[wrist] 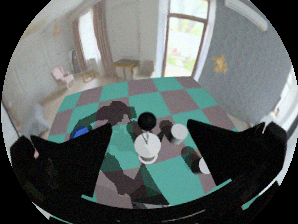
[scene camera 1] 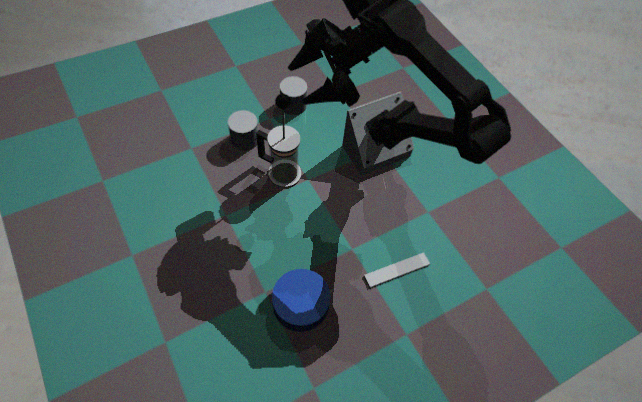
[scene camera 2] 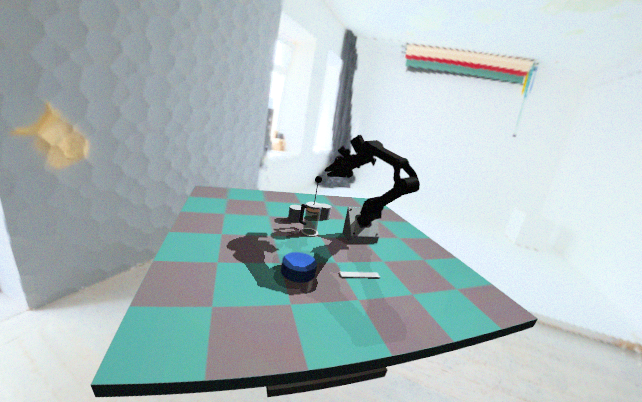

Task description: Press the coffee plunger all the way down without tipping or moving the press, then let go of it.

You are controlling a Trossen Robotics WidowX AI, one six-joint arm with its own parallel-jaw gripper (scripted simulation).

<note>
My gripper (scene camera 1: 295,85) is open, holding nothing. Also in view: a glass coffee press (wrist: 147,145), a flat bar (scene camera 1: 397,269), a blue disc (scene camera 1: 301,297), a grey cylinder (scene camera 1: 243,125) and a grey cylinder (scene camera 1: 294,87).
My gripper shows as well in the wrist view (wrist: 150,125).
</note>
